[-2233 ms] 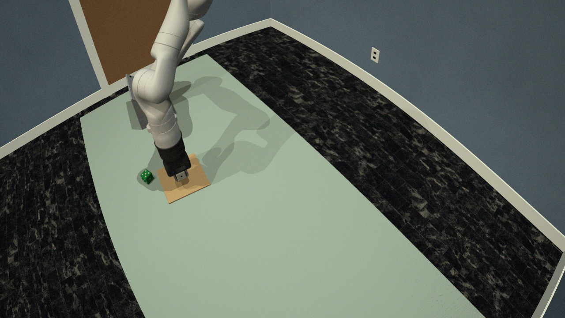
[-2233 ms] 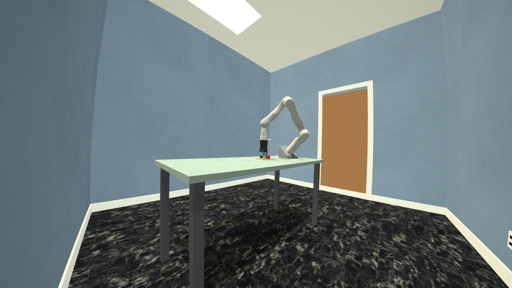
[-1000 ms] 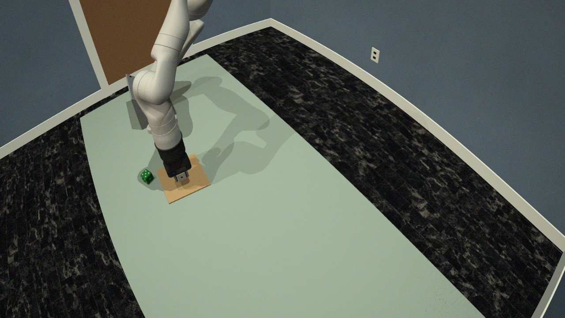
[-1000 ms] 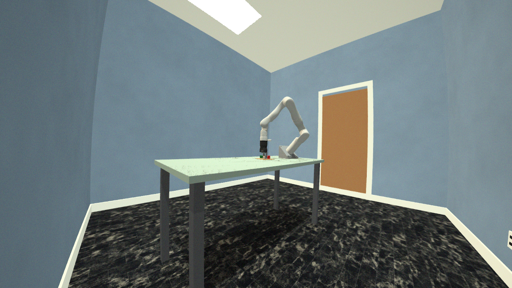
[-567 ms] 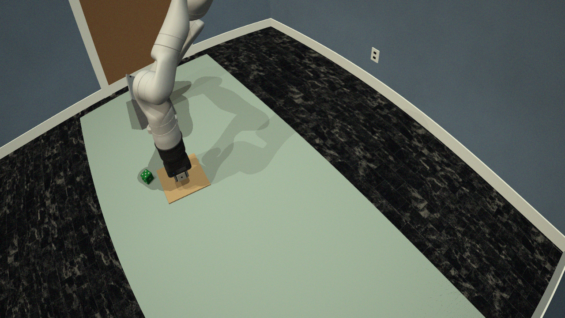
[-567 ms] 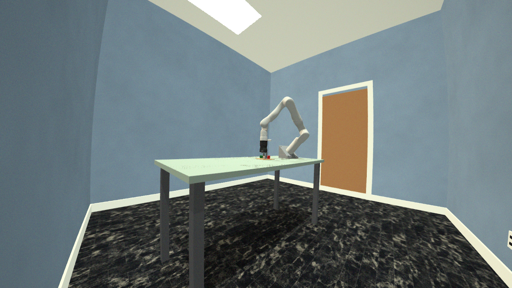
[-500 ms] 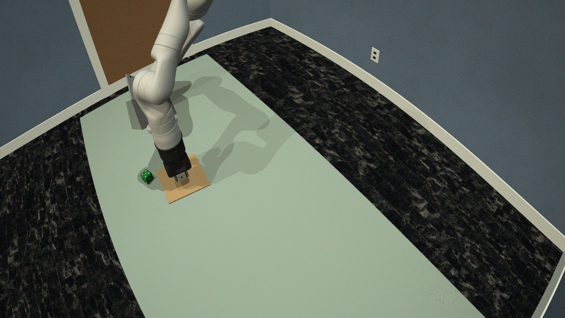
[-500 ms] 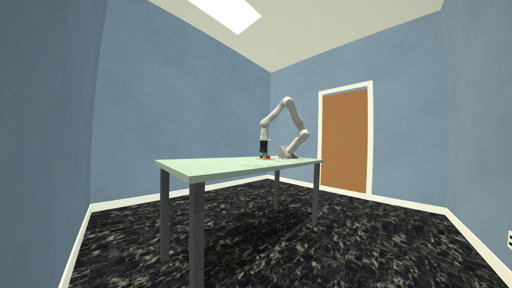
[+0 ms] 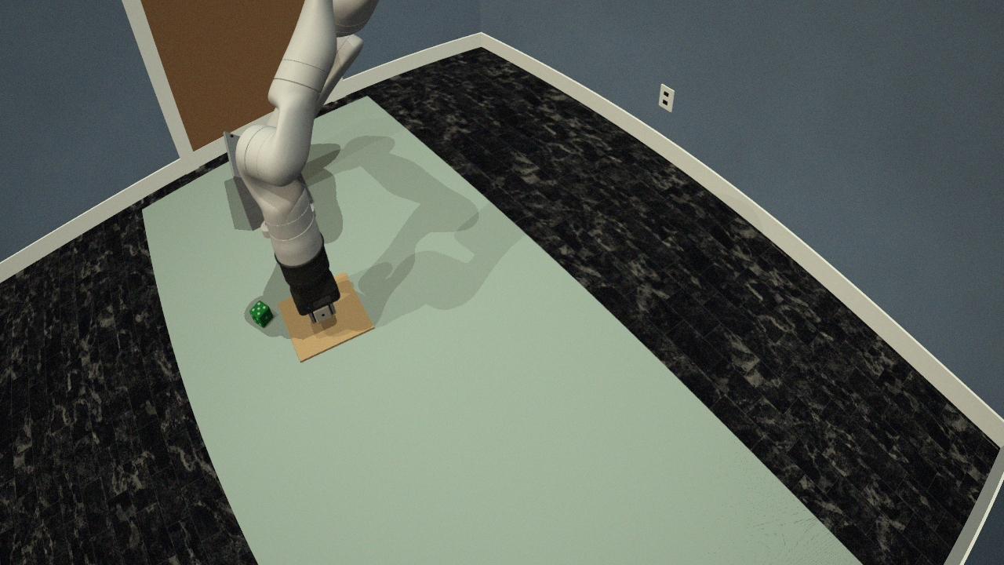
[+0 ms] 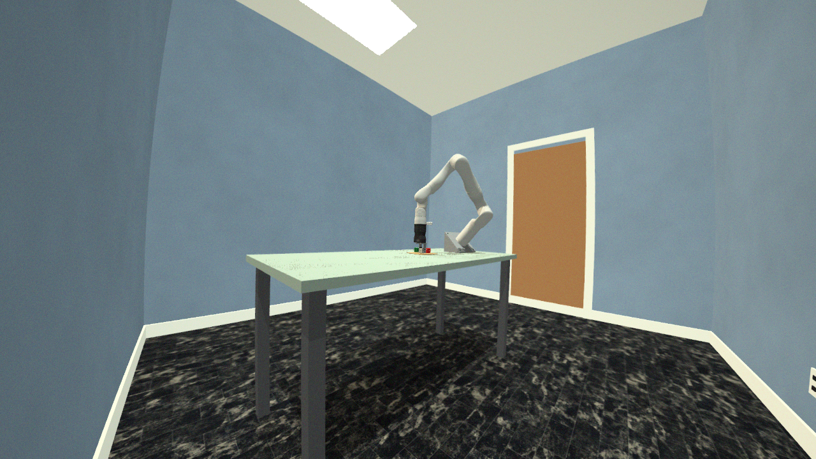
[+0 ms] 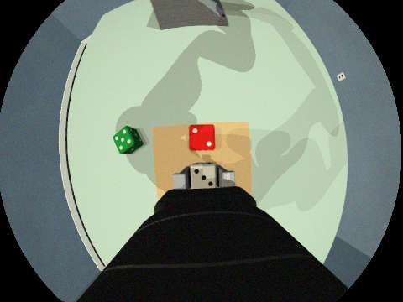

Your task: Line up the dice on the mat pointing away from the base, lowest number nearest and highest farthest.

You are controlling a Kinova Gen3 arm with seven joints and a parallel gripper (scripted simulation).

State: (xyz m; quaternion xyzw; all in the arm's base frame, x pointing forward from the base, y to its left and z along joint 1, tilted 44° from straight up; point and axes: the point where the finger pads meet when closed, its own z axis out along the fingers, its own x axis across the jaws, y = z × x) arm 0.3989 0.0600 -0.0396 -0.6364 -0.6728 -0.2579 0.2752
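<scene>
Now: the white die right at my hand. Also, from my hand: green die 50 mm behind, 110 mm to the right, 10 mm below; then tan mat 20 mm below; then red die 50 mm behind.
</scene>
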